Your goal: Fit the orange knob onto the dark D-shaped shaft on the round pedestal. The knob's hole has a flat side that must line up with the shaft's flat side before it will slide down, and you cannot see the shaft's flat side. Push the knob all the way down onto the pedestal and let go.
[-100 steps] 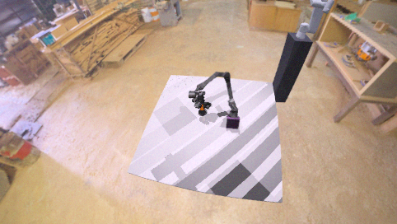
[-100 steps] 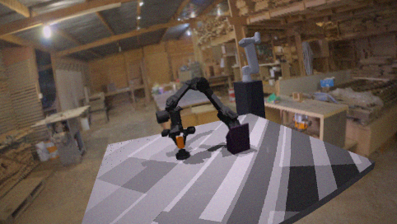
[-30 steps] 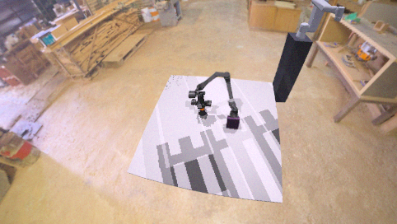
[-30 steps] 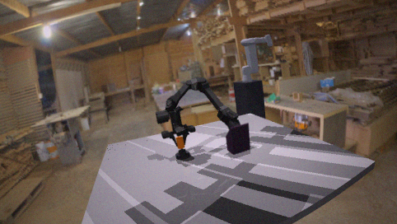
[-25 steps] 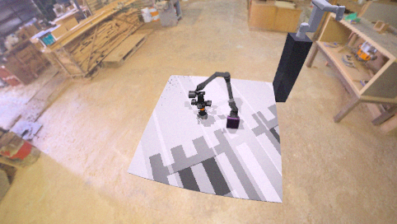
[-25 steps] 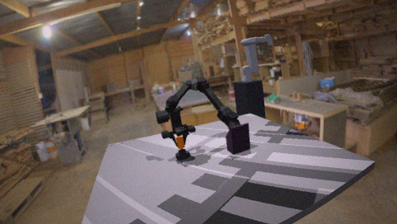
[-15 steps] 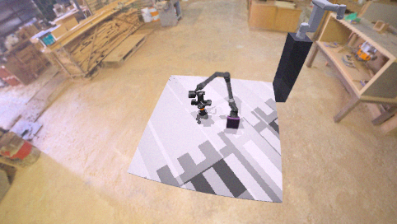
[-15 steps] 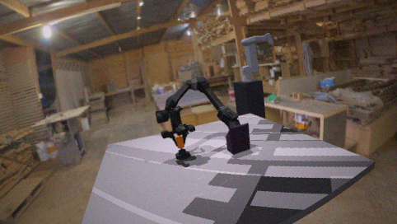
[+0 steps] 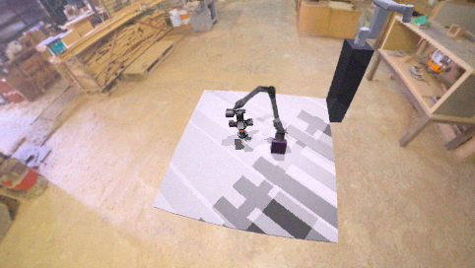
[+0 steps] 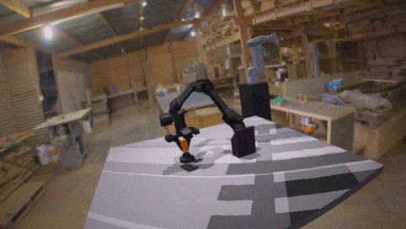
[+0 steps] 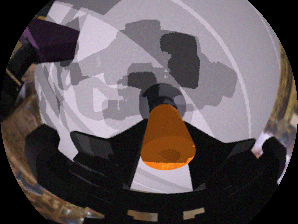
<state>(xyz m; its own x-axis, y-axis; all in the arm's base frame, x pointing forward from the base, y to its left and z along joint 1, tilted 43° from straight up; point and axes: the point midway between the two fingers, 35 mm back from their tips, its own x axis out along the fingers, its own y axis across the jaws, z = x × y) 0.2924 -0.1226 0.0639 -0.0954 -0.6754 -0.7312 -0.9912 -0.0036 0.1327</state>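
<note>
Now: gripper tip 2 cm below the orange knob. From my gripper tip the other things lie so: dark round pedestal: 4 cm below.
</note>
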